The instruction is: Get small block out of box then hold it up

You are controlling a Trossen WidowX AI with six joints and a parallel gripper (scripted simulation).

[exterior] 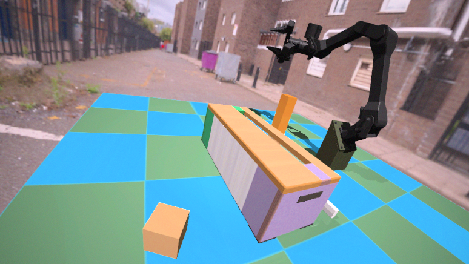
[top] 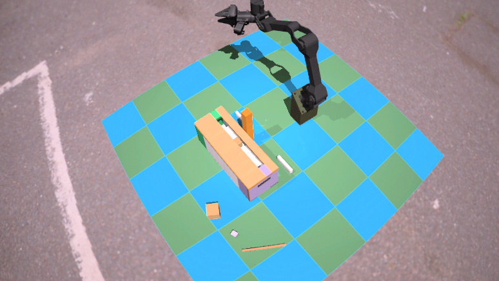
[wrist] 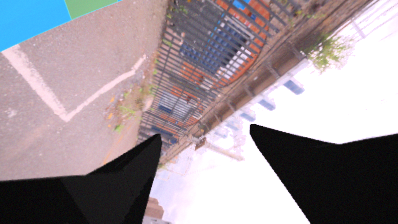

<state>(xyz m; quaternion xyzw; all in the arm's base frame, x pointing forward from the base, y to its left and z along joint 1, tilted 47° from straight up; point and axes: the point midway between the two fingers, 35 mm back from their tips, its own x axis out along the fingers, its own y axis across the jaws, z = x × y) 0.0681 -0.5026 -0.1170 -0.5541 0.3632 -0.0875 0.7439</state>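
My gripper tip is now 24 cm short of the block, 41 cm to the right of it and 32 cm above it. Round my gripper tip: box: 22 cm ahead, 43 cm to the left, 34 cm below; thin wooden stick: 44 cm ahead, 80 cm to the left, 40 cm below.
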